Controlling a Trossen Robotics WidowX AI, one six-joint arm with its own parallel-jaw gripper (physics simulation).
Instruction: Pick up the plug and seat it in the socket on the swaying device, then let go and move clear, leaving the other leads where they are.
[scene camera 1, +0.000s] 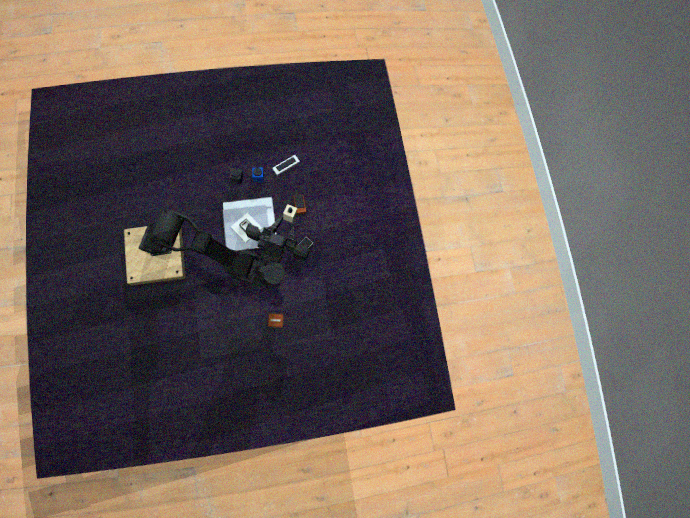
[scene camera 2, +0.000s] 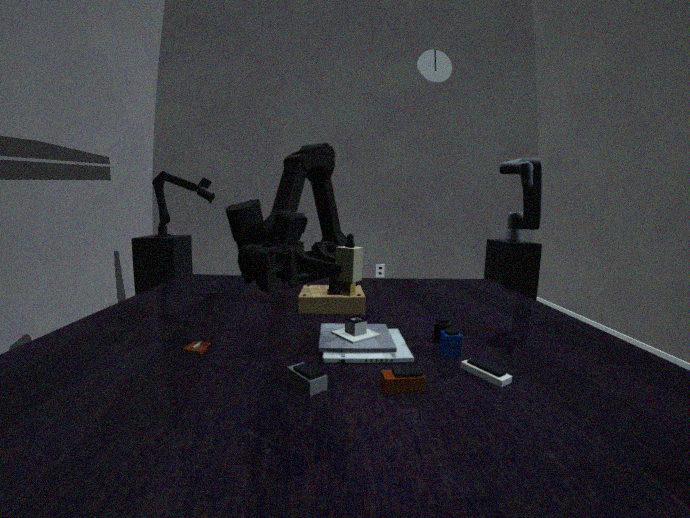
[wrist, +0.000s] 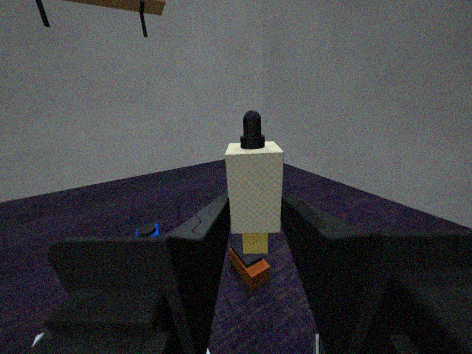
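Note:
My gripper (wrist: 254, 198) is shut on the plug (scene camera 1: 289, 212) (scene camera 2: 349, 263) (wrist: 254, 189), a cream block with a black knob and cable stub on top and a yellow tip below. The plug is upright and held in the air, with its tip pointing down. The socket (scene camera 2: 356, 326) (scene camera 1: 245, 224) is a small grey block with a dark opening. It stands on a white square plate (scene camera 2: 369, 336) on the grey device (scene camera 2: 328, 346) (scene camera 1: 229, 214). The plug is above and apart from the socket. In scene camera 1 the arm partly covers the device.
An orange block (scene camera 1: 300, 203) (scene camera 2: 402, 381) (wrist: 255, 274), a grey block (scene camera 1: 303, 246) (scene camera 2: 312, 379), a white bar (scene camera 1: 277, 170) (scene camera 2: 490, 376), a blue block (scene camera 1: 257, 173) (scene camera 2: 451, 345) and a black block (scene camera 1: 235, 175) surround the device. A flat orange piece (scene camera 1: 275, 323) (scene camera 2: 197, 347) lies apart.

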